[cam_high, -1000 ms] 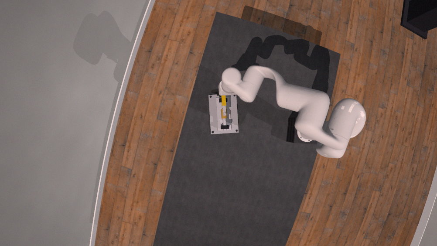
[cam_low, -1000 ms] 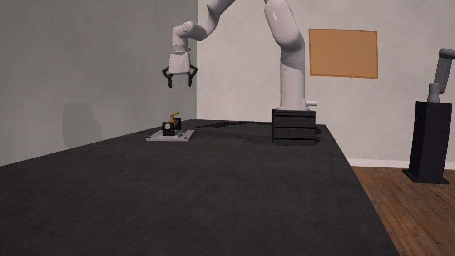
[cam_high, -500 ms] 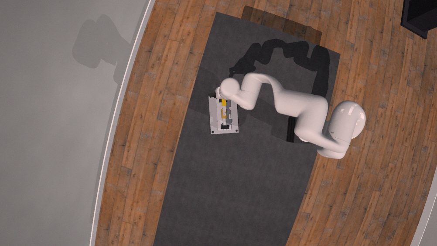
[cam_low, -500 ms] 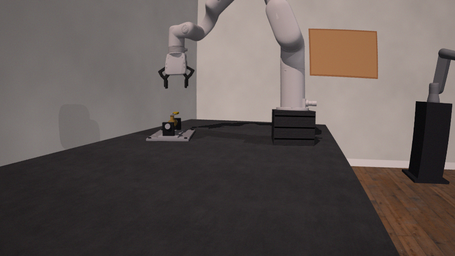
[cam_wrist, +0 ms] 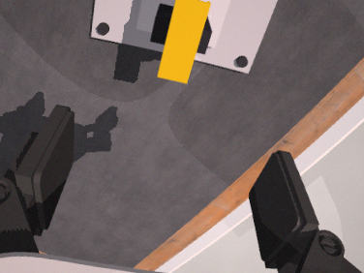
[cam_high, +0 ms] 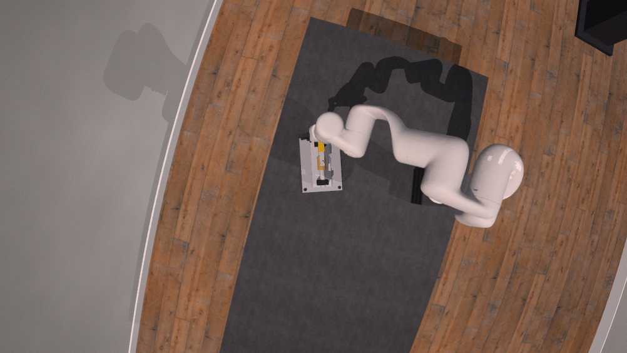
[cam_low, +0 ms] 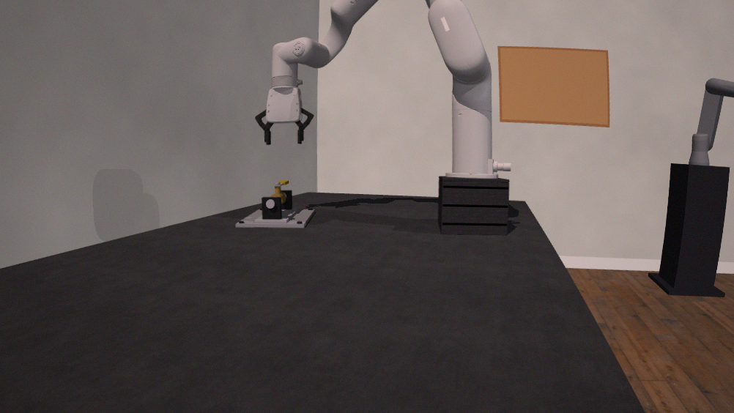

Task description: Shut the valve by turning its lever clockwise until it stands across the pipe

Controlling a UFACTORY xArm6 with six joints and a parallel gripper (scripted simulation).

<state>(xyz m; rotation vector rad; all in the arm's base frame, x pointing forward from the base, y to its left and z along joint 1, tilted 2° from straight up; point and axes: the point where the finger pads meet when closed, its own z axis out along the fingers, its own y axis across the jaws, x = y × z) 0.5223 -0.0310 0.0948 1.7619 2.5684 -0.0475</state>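
Now: the lever 12 cm below my hand, 5 cm to the left of it and 2 cm behind it.
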